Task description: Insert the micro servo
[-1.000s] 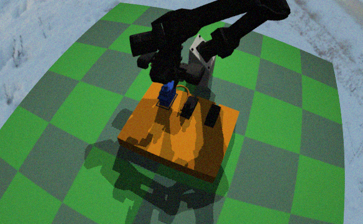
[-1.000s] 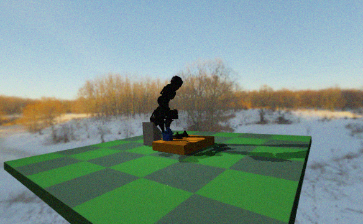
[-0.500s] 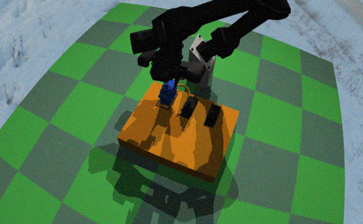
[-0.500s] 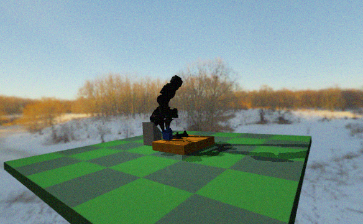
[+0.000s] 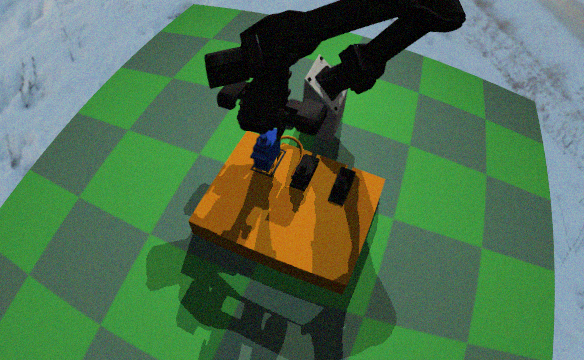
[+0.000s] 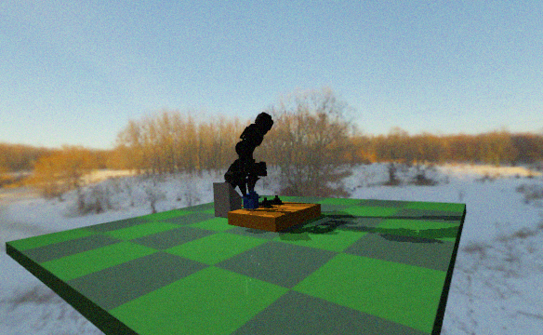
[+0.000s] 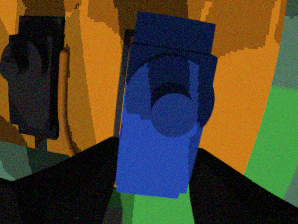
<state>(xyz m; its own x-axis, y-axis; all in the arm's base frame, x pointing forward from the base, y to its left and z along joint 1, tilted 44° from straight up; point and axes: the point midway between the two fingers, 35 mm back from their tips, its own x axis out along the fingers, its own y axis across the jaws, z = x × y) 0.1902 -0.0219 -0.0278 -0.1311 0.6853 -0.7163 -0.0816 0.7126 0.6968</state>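
Right now the orange deck is 11 cm ahead of my gripper tip, 9 cm to the left of it and 8 cm below it.
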